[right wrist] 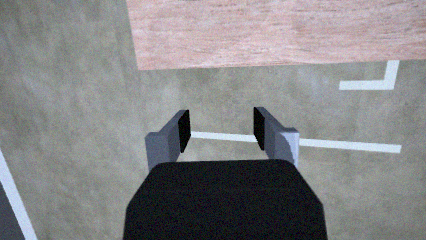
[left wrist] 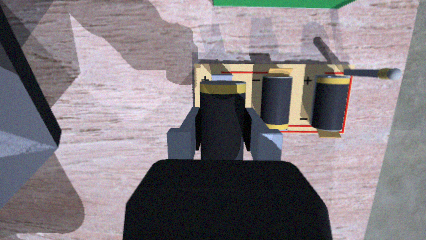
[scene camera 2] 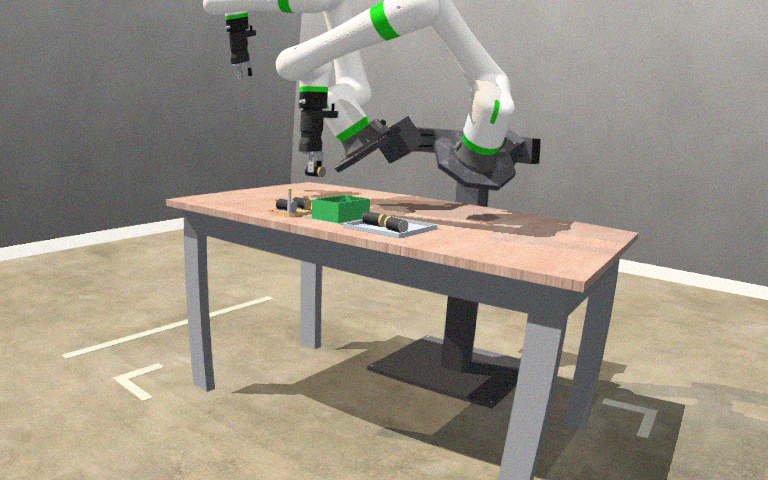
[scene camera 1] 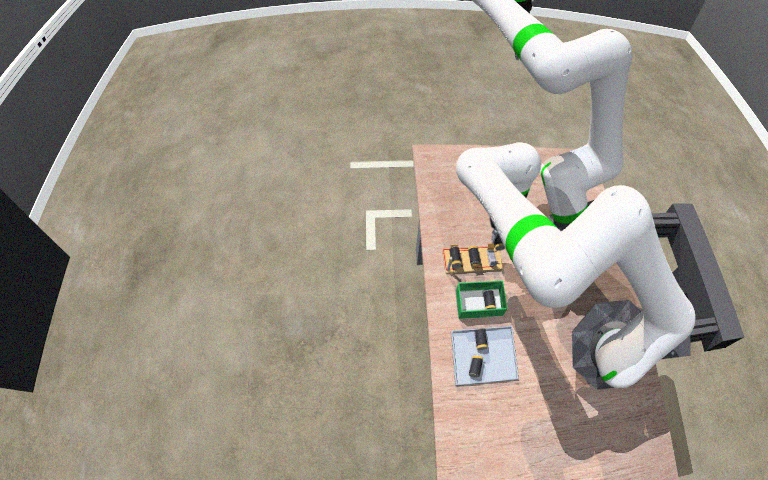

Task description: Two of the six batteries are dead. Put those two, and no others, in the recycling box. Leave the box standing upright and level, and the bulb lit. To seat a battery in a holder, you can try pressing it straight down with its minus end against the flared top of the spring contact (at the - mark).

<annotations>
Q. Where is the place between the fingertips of my left gripper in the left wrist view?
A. At 222, 120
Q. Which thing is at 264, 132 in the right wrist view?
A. My right gripper.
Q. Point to a grey tray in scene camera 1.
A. At 499, 363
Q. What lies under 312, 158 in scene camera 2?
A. My left gripper.
</annotations>
